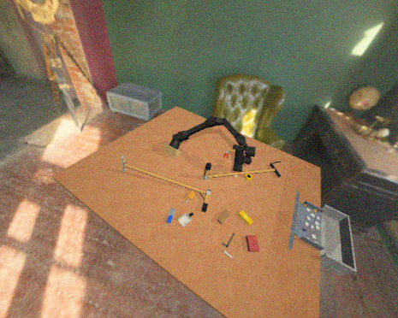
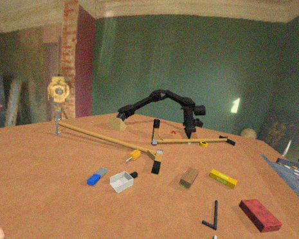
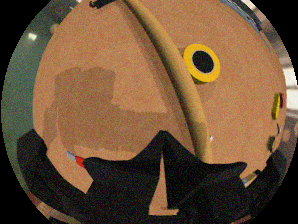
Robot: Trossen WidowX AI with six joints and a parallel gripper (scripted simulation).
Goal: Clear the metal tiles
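My gripper tip is now 50 mm below the long scraper, 40 mm short of it and 10 mm to the left of it. Round my gripper tip: wooden block 400 mm to the right, 120 mm ahead; then yellow level 320 mm to the right, 220 mm ahead; then yellow tape roll 100 mm ahead, 10 mm below.
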